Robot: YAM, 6 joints.
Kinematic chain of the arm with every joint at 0, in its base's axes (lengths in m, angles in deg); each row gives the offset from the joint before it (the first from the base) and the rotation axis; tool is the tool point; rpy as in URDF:
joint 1: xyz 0 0 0.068 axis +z
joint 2: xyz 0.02 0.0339 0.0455 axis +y
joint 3: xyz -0.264 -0.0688 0 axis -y
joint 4: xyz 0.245 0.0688 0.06 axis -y
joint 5: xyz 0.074 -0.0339 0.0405 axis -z
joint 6: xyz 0.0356 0 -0.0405 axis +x
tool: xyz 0 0 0 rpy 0 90 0
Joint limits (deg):
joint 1: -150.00..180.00
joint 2: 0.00..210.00
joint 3: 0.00..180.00
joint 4: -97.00..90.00
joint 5: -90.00..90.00
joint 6: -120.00..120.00
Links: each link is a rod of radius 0.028 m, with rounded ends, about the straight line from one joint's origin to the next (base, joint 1, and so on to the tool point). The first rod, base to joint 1, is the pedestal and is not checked.
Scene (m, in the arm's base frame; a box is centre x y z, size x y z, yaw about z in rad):
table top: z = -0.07
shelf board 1: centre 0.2 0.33 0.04 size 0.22 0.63 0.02 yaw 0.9
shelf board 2: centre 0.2 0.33 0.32 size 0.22 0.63 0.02 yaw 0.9
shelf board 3: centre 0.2 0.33 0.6 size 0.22 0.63 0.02 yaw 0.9
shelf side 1: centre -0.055 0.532 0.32 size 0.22 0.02 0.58 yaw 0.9
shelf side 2: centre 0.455 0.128 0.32 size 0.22 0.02 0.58 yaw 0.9
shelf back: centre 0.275 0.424 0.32 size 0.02 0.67 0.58 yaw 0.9
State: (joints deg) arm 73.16 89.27 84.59 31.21 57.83 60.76
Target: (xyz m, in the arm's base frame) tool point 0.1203 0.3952 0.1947
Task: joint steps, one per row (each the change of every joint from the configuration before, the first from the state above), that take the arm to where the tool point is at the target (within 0.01 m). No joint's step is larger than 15 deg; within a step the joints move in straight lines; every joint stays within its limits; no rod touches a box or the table.
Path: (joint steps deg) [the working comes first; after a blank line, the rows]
Joints at the target: 77.24 110.20 64.28 25.61 57.54 60.76
Straight joint move there: touches shelf board 2.

1: 7.87 -12.18 -8.67 -1.01 1.55 0.00
2: 7.88 -12.18 -8.67 -1.01 1.55 0.00
3: 7.87 -12.18 -8.67 -1.01 1.55 0.00
4: 0.59 6.72 -10.18 -3.59 0.93 0.00
5: 0.59 6.72 -10.17 -3.58 0.94 0.00
6: 0.59 6.72 -10.17 -3.59 0.93 0.00
7: -7.10 12.44 12.07 2.73 -2.58 0.00
8: -7.11 12.43 12.07 2.73 -2.58 0.00
9: -7.10 12.44 12.08 2.73 -2.58 0.00

